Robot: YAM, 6 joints.
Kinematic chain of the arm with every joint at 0, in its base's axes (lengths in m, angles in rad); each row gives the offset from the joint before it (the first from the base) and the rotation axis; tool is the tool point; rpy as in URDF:
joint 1: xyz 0 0 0.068 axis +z
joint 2: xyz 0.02 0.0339 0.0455 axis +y
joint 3: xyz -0.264 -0.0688 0 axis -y
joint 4: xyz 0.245 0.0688 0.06 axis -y
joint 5: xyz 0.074 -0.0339 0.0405 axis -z
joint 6: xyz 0.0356 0 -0.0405 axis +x
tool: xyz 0 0 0 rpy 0 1.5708 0
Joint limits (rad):
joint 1: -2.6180..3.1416
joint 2: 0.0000..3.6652
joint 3: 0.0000..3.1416
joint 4: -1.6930..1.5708
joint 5: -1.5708..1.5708
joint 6: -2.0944..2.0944
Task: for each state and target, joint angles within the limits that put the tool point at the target. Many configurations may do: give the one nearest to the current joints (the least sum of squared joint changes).
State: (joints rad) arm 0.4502 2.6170 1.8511 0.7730 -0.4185 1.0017
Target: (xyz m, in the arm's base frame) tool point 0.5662 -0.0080 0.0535
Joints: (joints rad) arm -0.0379 2.7156 1.8189 0.7545 -0.3876 1.0017
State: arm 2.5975 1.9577 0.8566 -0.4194 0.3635 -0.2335
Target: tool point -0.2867 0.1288 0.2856
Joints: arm 2.7598 1.4276 1.1164 -0.4160 0.3654 -0.2335
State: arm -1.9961 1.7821 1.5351 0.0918 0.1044 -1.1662
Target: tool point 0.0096 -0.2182 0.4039
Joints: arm -1.5218 0.9729 1.0703 -0.2009 0.0308 -1.1662
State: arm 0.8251 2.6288 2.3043 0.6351 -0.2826 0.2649
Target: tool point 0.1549 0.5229 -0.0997
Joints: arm 1.2625 3.0359 1.9622 0.5459 -0.3169 0.2649
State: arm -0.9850 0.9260 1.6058 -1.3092 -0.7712 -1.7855
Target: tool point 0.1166 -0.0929 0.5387
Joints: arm -0.8428 1.1621 1.9184 -1.0515 -0.7878 -1.7855
